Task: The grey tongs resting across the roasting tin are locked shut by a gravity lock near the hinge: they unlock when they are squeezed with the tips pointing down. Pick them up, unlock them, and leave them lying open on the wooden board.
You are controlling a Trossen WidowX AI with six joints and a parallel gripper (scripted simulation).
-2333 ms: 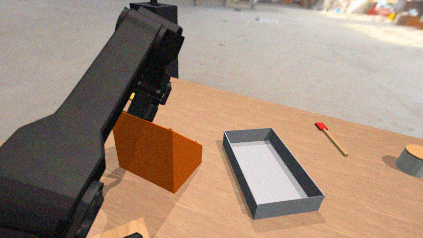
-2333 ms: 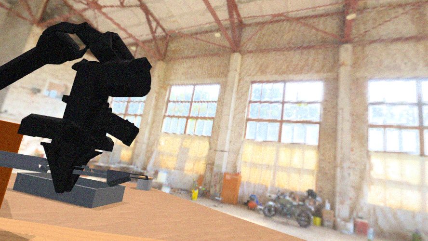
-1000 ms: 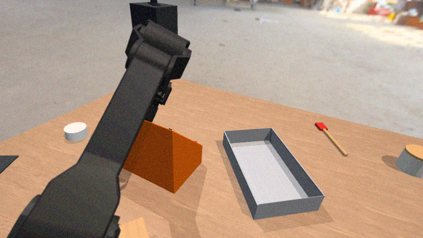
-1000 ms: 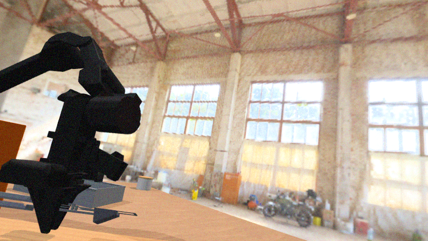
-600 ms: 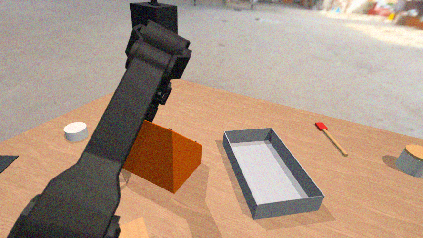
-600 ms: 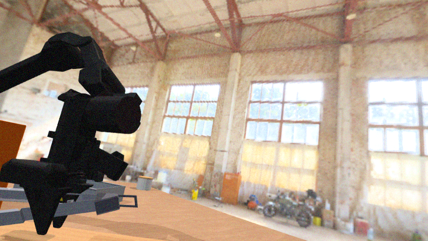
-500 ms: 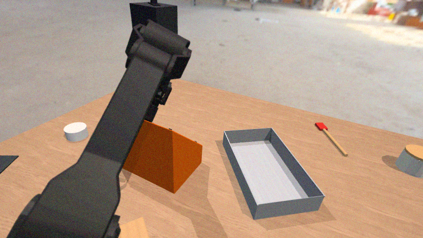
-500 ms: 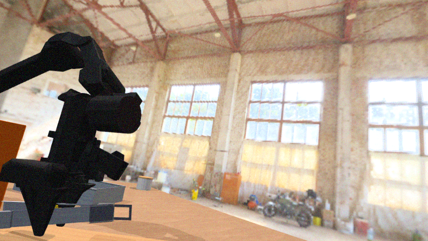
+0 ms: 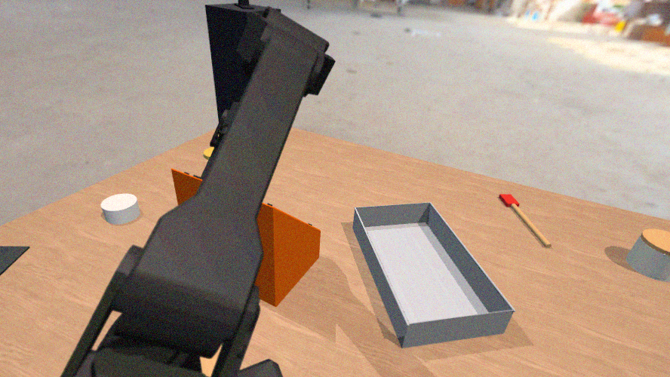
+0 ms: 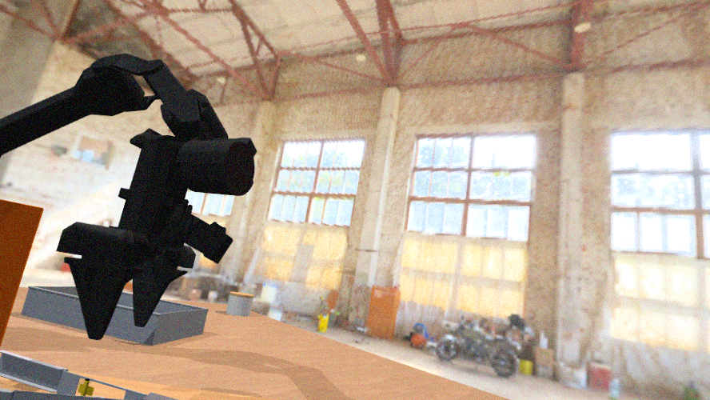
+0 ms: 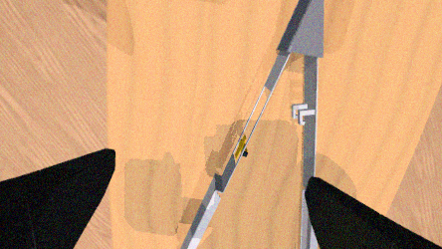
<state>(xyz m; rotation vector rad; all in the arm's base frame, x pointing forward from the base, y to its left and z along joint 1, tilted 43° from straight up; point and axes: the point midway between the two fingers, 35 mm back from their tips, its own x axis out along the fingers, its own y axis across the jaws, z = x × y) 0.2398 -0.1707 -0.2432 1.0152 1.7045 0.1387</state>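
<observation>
Right now the yellow lock piece is 5 cm below my gripper tip, 2 cm behind it and 1 cm to the right of it. Also, from my gripper tip: grey roasting tin: 47 cm to the left, 7 cm ahead, 6 cm below; white puck: 53 cm behind, 28 cm to the left, 7 cm below; wooden board: 8 cm below, 4 cm to the right, 3 cm behind.
</observation>
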